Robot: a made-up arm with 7 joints.
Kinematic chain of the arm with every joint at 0, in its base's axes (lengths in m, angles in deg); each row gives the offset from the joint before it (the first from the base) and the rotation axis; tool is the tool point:
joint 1: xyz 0 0 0.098 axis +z
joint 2: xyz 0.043 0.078 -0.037 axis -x
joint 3: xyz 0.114 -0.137 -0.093 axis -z
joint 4: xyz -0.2 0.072 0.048 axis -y
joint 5: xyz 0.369 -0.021 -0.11 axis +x
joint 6: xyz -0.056 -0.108 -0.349 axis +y
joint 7: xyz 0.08 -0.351 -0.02 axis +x
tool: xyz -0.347 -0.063 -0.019
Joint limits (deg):
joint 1: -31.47..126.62
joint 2: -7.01..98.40
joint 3: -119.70..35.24
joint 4: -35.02..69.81
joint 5: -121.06..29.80
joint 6: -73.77..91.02
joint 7: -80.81..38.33
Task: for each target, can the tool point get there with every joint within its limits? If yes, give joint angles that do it. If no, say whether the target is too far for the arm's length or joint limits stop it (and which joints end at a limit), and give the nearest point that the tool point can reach.
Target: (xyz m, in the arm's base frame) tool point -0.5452 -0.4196 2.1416
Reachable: no: too far | nearest point -0.3375 -0.1420 1.0079 | short by 1.185 m
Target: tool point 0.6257 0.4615 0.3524
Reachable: yes | joints 108.35 52.91 20.44 33.45 -6.87 -44.06 26.46
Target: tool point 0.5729 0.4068 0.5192
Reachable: yes | joints 54.59 45.48 -70.60 36.37 -61.46 -22.57 -16.59
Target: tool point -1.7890 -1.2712 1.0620
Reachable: no: too far | nearest point -0.6432 -0.6299 0.5152 | short by 1.422 m
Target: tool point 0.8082 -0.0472 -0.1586
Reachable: yes | joints 100.47 27.34 23.39 -12.24 -18.45 -54.05 17.84
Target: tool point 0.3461 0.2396 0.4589
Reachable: yes | joints 86.98 9.21 -25.92 -15.29 -90.05 4.26 26.75
